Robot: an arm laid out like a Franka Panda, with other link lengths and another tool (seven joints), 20 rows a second.
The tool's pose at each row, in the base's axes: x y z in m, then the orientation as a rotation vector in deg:
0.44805, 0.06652, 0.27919, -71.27, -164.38, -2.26
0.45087, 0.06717, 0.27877, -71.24, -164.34, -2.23
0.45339, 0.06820, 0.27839, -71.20, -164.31, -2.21
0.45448, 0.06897, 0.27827, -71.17, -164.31, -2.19
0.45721, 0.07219, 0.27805, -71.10, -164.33, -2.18
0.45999, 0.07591, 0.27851, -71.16, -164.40, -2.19
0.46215, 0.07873, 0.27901, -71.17, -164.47, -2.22
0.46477, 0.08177, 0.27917, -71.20, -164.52, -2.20
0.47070, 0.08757, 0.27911, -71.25, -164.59, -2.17
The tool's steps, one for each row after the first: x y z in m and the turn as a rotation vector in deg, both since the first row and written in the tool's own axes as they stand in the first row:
-0.00146, 0.00250, 0.00043, 0.04, 0.04, -0.01
-0.00244, 0.00503, 0.00083, 0.07, 0.07, -0.02
-0.00263, 0.00635, 0.00097, 0.08, 0.08, -0.04
-0.00215, 0.01054, 0.00127, 0.09, 0.09, -0.09
-0.00133, 0.01512, 0.00091, 0.05, 0.01, -0.07
-0.00073, 0.01863, 0.00049, 0.01, -0.05, -0.08
-0.00030, 0.02262, 0.00041, 0.00, -0.11, -0.08
-0.00013, 0.03091, 0.00062, -0.02, -0.19, -0.07

